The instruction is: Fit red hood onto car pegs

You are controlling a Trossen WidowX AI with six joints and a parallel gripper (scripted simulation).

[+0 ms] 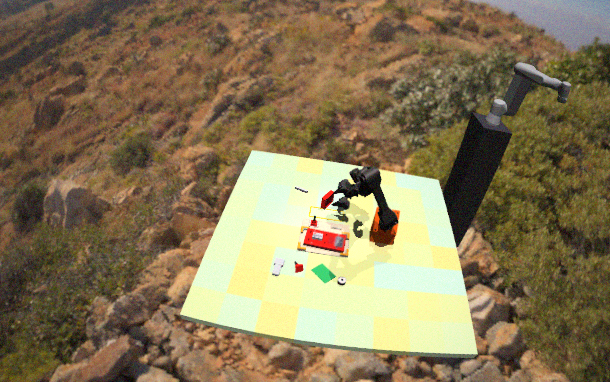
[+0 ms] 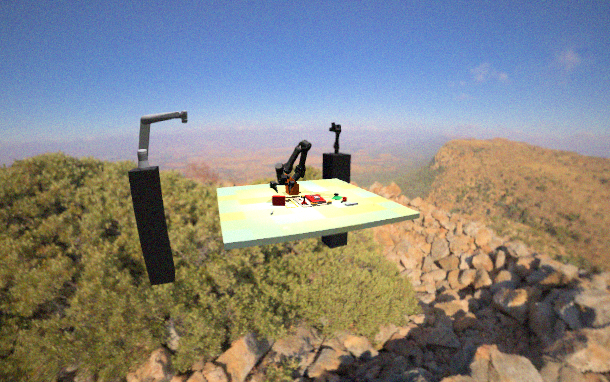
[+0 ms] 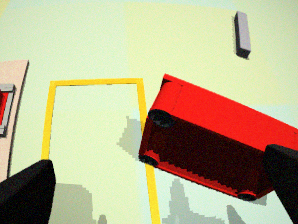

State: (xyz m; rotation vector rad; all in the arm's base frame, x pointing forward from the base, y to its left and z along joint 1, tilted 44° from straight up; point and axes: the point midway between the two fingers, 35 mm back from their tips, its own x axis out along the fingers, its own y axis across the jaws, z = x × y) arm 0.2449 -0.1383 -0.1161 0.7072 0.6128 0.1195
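The red hood is 5 cm to the right of my gripper tip, 5 cm below it and 2 cm ahead of it. Round my gripper tip: white piece 44 cm to the left, 24 cm ahead, 8 cm below; white wheel 49 cm to the left, 7 cm below, 6 cm behind; green flat tile 45 cm to the left, 8 cm below, 3 cm ahead.
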